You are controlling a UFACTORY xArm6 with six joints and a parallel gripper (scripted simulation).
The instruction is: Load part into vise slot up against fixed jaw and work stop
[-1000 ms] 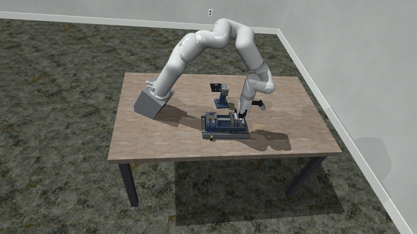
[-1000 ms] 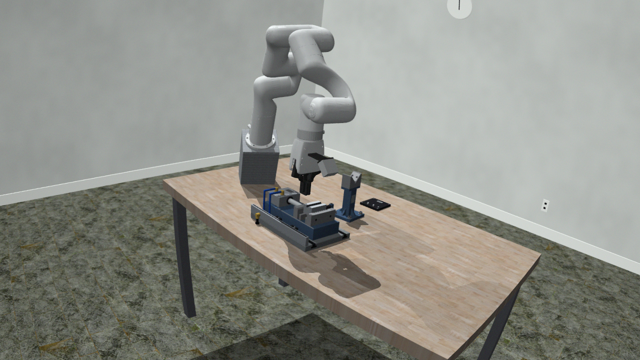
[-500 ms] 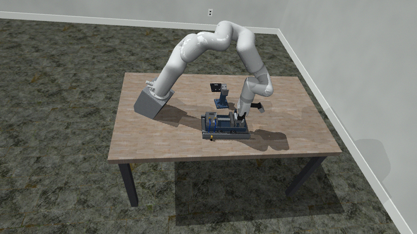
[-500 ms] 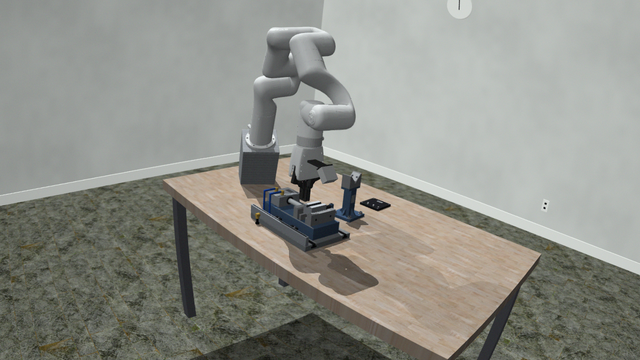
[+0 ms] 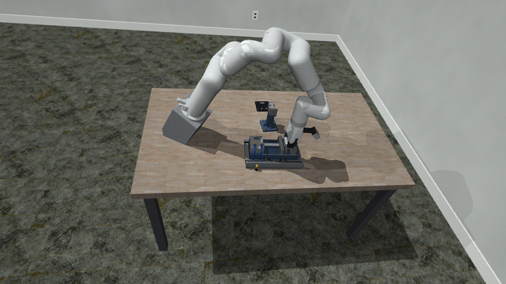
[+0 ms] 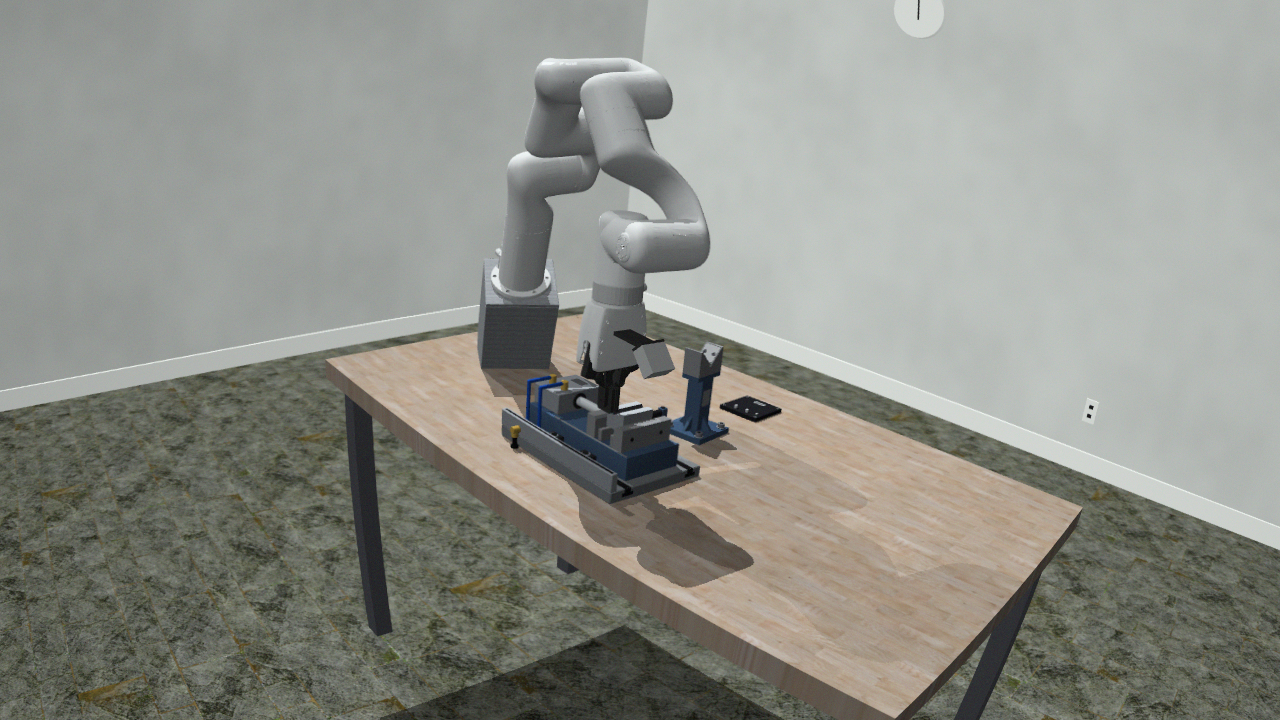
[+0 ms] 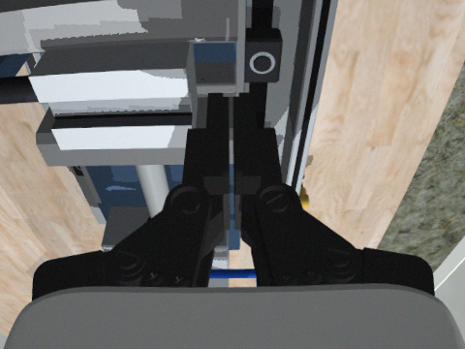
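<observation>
Right now the grey block is 50 mm to the left of my hand and 30 mm below it. From my hand the other things lie so: dark work stop rod (10 mm ahead, 90 mm to the left, 50 mm below); then fixed jaw (30 mm ahead, 50 mm to the left, 60 mm below); then moving jaw (30 mm behind, 50 mm to the left, 60 mm below).
</observation>
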